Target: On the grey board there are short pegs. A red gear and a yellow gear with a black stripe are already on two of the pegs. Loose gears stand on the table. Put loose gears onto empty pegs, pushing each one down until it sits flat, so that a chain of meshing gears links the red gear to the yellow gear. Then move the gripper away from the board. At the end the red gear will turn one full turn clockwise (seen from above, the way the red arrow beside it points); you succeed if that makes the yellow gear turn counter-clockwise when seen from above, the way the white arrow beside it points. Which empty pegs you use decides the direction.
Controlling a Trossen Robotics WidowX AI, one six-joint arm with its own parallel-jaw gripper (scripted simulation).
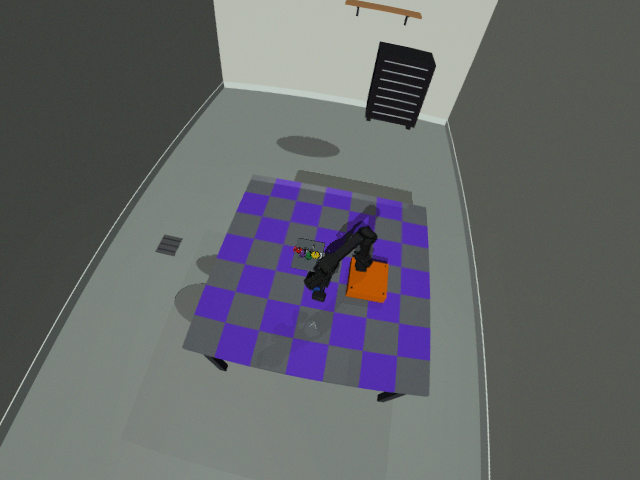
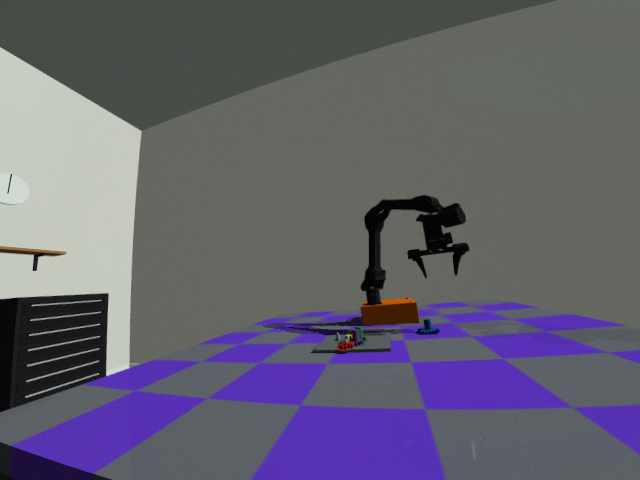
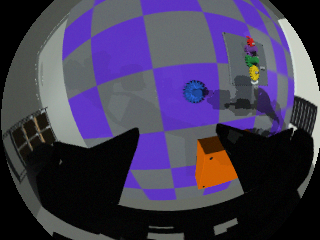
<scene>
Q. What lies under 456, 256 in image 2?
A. My gripper.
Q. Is my gripper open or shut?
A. Open.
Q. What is my gripper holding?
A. Nothing.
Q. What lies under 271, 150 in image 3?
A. My gripper.
</scene>
